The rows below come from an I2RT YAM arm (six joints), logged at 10 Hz.
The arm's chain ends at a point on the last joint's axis. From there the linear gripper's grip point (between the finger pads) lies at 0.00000 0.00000 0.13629 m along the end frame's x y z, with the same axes.
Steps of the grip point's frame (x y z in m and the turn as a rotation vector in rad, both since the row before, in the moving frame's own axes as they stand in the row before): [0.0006, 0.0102, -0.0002, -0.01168, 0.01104, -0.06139]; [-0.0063, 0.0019, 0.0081, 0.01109, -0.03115, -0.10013]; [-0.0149, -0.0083, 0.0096, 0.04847, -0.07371, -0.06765]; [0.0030, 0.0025, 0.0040, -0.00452, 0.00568, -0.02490]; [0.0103, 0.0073, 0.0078, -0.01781, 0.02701, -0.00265]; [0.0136, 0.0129, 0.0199, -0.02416, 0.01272, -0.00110]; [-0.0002, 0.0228, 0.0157, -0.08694, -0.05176, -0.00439]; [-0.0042, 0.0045, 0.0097, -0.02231, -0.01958, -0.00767]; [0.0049, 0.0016, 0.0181, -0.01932, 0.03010, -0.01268]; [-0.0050, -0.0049, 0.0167, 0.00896, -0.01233, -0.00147]
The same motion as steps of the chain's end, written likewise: [-0.0010, 0.0087, -0.0002, -0.01168, 0.01104, -0.06139]; [-0.0020, 0.0032, 0.0082, 0.01109, -0.03115, -0.10013]; [-0.0047, -0.0020, 0.0101, 0.04847, -0.07371, -0.06765]; [0.0022, 0.0019, 0.0040, -0.00452, 0.00568, -0.02490]; [0.0066, 0.0049, 0.0079, -0.01781, 0.02701, -0.00265]; [0.0119, 0.0096, 0.0200, -0.02416, 0.01272, -0.00110]; [0.0068, 0.0110, 0.0164, -0.08694, -0.05176, -0.00439]; [-0.0015, 0.0014, 0.0098, -0.02231, -0.01958, -0.00767]; [0.0008, -0.0010, 0.0182, -0.01932, 0.03010, -0.01268]; [-0.0033, -0.0037, 0.0167, 0.00896, -0.01233, -0.00147]
